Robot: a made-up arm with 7 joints.
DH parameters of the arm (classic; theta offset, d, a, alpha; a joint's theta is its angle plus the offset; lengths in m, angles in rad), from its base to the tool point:
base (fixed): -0.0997 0 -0.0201 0
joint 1: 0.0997 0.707 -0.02 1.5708
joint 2: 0 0.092 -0.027 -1.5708
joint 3: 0 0.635 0.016 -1.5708
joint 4: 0 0.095 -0.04 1.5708
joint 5: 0 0.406 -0.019 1.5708
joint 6: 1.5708 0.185 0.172 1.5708
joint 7: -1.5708 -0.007 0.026 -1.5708
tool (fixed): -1.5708 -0.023 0 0
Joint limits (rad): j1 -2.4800..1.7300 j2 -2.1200..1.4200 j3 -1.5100..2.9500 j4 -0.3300..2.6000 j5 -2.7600..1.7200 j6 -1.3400..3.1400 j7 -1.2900..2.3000
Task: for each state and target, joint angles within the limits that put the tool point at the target. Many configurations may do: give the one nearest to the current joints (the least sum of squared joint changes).
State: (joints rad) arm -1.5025 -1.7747 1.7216 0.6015 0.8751 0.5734 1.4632
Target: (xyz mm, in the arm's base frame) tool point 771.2 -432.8 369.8
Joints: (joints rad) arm -1.0203 -1.9329 1.6467 1.0892 1.0265 0.5616 1.4708
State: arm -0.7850 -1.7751 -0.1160 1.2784 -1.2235 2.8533 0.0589
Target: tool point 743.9 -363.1 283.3
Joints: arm -0.4684 -1.8782 -0.0938 1.0920 -1.2491 2.6288 0.0053
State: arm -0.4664 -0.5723 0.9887 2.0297 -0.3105 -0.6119 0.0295
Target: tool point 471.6 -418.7 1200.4
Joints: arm -0.9627 -0.3054 0.6085 1.6153 -0.4269 -0.5846 -0.0042
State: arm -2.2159 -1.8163 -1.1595 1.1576 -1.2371 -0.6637 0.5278
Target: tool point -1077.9 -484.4 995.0
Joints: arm -2.3947 -1.2790 -1.3459 0.7638 -1.3128 -0.4274 0.6478
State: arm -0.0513 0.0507 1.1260 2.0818 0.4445 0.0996 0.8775
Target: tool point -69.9 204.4 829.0
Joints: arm 0.1160 0.1693 1.5100 2.5432 0.6770 -0.1406 0.9468
